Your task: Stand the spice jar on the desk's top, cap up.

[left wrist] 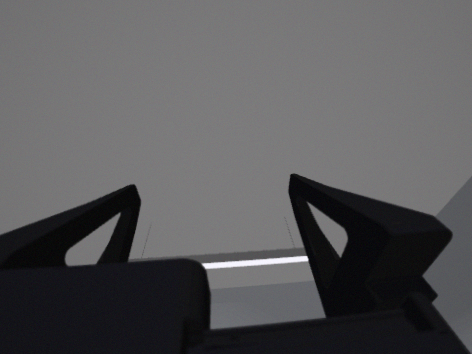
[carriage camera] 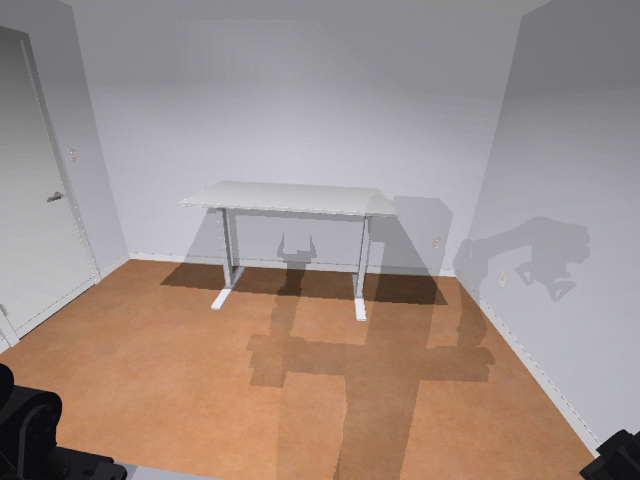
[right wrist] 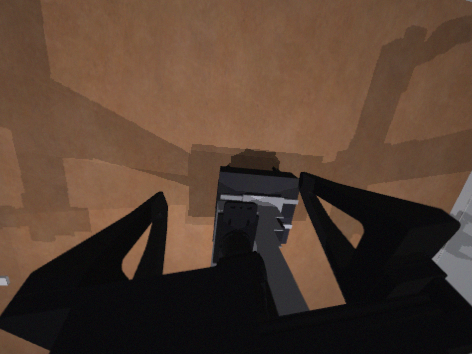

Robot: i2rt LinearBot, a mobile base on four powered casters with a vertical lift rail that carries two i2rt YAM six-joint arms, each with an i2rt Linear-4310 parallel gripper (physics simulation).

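Frame: origin at the left arm's base, x ahead, y left, z up, level; metres.
Seen in the pictures: left gripper, fingertip midpoint: (left wrist: 214,187); right gripper, fingertip midpoint: (right wrist: 233,188); right arm's base, origin of the base link: (right wrist: 235,240).
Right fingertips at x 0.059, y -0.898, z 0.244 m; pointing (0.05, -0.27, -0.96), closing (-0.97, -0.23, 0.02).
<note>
A point is followed by its place in that frame.
The spice jar does not show in any of the three views. The desk (carriage camera: 289,197) {x 1.842, y -0.020, z -0.120 m} stands against the back wall in the carriage view, with a pale top and two light metal legs; no jar can be made out on its top. My left gripper (left wrist: 214,187) {x 0.026, y -0.001, z 0.439 m} is open and empty, pointing up at the ceiling. My right gripper (right wrist: 233,188) {x 0.059, y -0.898, z 0.244 m} is open and empty, facing down over the floor and part of the robot's own base (right wrist: 257,181) {x -0.251, y -0.548, z -0.771 m}. Neither gripper shows in the carriage view; both are away from the desk.
In the carriage view, a door (carriage camera: 25,170) {x 1.546, y 1.930, z 0.090 m} is at the left, and walls stand behind and right of the desk. Parts of my left arm (carriage camera: 31,423) {x 0.014, y -0.041, z 0.125 m} and right arm (carriage camera: 620,457) {x 0.022, y -0.647, z 0.132 m} show in the lower corners. A ceiling lamp (left wrist: 257,262) {x 1.196, y -0.179, z 1.008 m} shows in the left wrist view. Robot shadows cross the floor.
</note>
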